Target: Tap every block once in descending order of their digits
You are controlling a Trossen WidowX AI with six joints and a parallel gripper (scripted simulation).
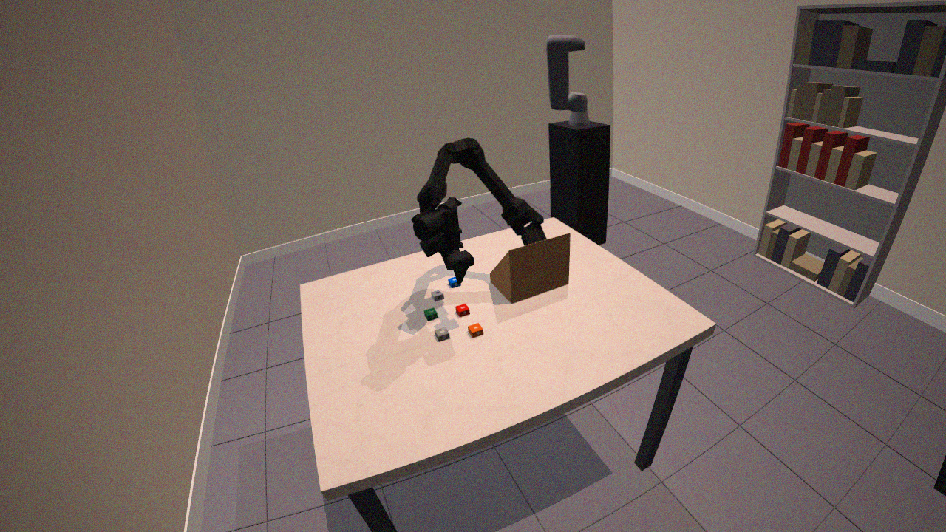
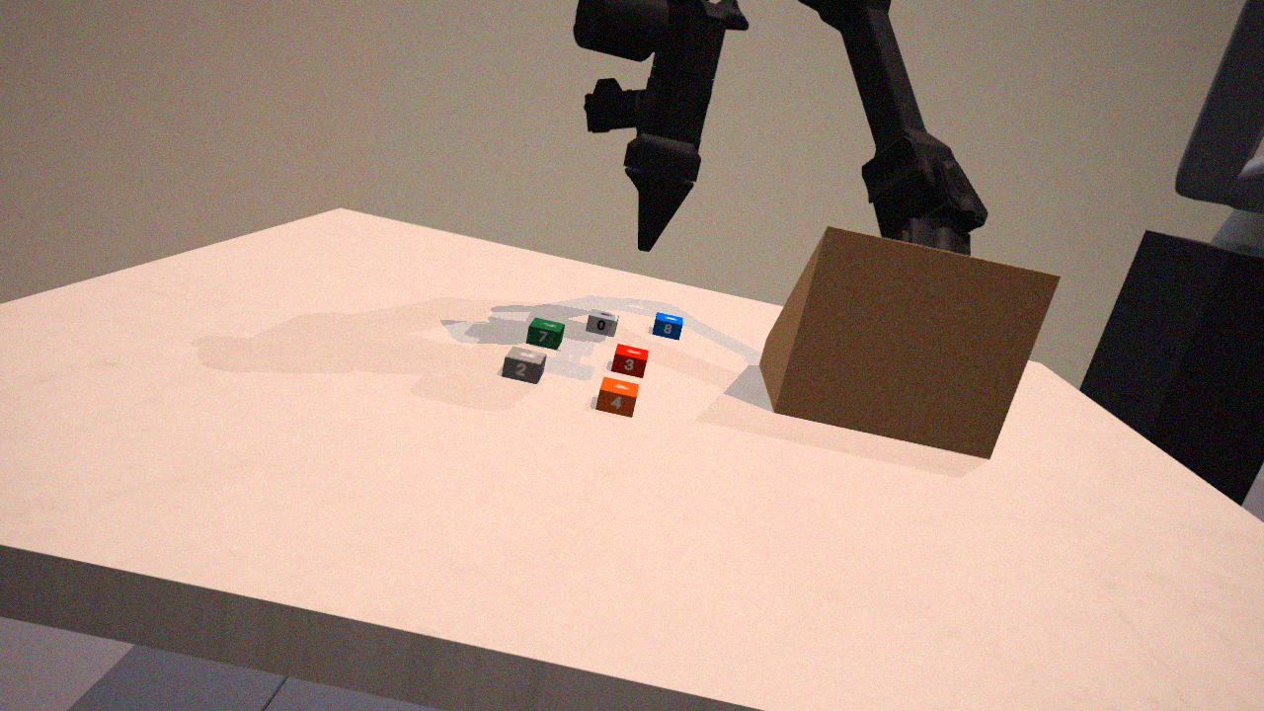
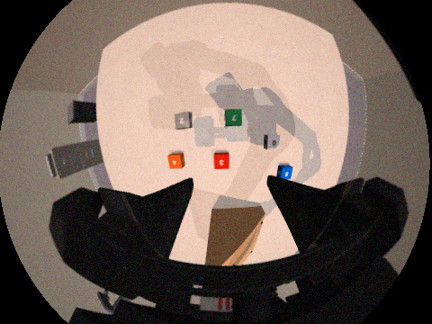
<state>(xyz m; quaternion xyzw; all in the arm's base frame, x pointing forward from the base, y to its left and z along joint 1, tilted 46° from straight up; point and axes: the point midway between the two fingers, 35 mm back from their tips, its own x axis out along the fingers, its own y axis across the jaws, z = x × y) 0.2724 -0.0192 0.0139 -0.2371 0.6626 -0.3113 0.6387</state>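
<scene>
My gripper tip is now 6 cm past the blue 8 block, 15 cm to the left of it and 12 cm above it. The rest, counted from my gripper tip: red block 1 cm behind, 1 cm to the left, 12 cm below; green block 8 cm ahead, 3 cm to the right, 12 cm below; white block 2 cm ahead, 11 cm to the right, 12 cm below.
</scene>
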